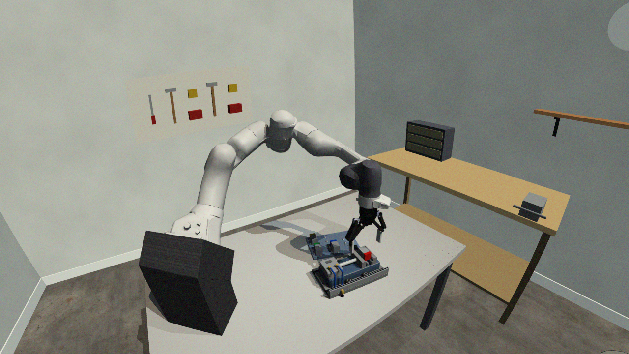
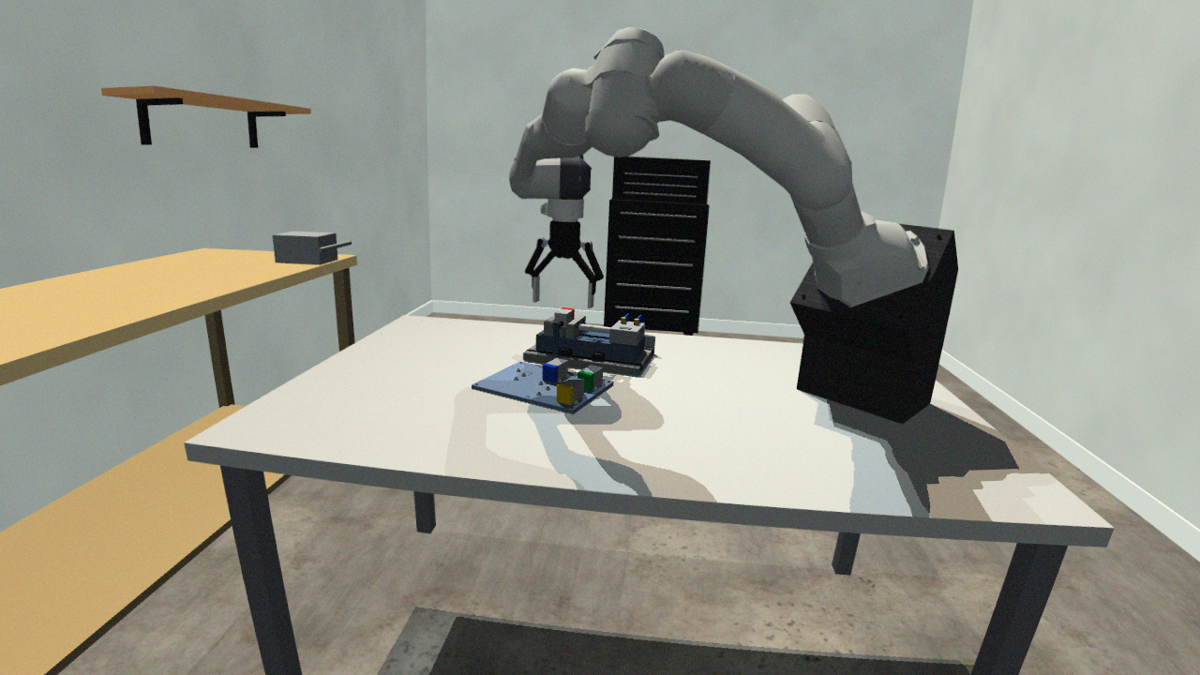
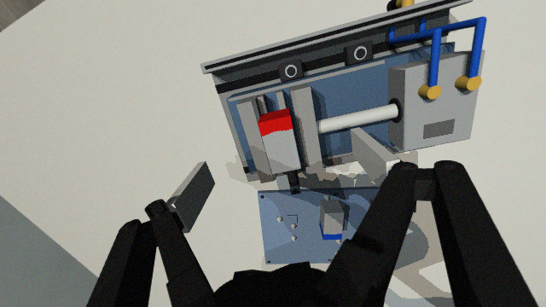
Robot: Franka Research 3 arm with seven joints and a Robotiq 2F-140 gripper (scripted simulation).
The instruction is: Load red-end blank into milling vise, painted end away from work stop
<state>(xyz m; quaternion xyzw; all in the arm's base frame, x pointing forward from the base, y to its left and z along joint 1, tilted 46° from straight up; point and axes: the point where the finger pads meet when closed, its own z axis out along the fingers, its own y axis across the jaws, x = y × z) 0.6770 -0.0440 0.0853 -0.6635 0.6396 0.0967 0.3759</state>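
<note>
The fixed jaw lies 20 mm ahead of my hand and 70 mm below it. The rest, counted from my hand: vise 80 mm behind, 20 mm to the right, 100 mm below; then moving jaw 30 mm behind, 10 mm to the right, 70 mm below; then white rod 90 mm behind, 20 mm to the right, 60 mm below.
</note>
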